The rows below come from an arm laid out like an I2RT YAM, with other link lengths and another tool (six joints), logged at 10 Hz.
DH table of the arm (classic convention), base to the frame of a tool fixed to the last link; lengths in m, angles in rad. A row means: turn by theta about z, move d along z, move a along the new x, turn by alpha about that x. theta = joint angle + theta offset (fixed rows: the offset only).
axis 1: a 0.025, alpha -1.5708, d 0.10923, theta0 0
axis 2: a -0.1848, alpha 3.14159, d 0, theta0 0
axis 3: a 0.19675, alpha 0, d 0, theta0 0.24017
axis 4: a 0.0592, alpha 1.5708, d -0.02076, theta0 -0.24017
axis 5: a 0, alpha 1.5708, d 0.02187, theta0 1.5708
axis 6: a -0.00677, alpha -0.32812, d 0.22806, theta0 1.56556
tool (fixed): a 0, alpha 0, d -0.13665, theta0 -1.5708
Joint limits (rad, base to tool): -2.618..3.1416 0..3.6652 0..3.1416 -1.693..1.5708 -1.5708..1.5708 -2.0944..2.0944
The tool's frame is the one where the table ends.
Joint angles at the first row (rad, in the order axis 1, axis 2, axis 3, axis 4, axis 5, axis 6):
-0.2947, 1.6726, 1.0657, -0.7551, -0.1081, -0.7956
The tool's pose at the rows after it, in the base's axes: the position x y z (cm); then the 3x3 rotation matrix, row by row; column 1 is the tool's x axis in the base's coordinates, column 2 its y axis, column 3 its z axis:
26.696, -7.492, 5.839; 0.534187, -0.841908, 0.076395; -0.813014, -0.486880, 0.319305; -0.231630, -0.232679, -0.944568
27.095, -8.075, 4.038; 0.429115, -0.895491, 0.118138; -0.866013, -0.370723, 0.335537; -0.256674, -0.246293, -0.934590
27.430, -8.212, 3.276; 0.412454, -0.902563, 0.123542; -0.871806, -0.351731, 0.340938; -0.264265, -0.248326, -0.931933
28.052, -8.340, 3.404; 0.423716, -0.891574, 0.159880; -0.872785, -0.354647, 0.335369; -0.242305, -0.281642, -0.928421
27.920, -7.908, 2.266; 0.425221, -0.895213, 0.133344; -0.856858, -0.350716, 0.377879; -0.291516, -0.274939, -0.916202
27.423, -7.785, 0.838; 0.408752, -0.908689, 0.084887; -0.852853, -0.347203, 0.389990; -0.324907, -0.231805, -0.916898
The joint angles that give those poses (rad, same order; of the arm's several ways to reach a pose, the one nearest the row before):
-0.2943, 1.6970, 1.0309, -0.6792, -0.1097, -0.7906
-0.2943, 1.7809, 1.0328, -0.5911, -0.1097, -0.6613
-0.2943, 1.8228, 1.0424, -0.5598, -0.1127, -0.6411
-0.2943, 1.8256, 1.0424, -0.5175, -0.1185, -0.6411
-0.2943, 1.8668, 1.0424, -0.5133, -0.1551, -0.6415
-0.2943, 1.9213, 1.0424, -0.5133, -0.1524, -0.6418

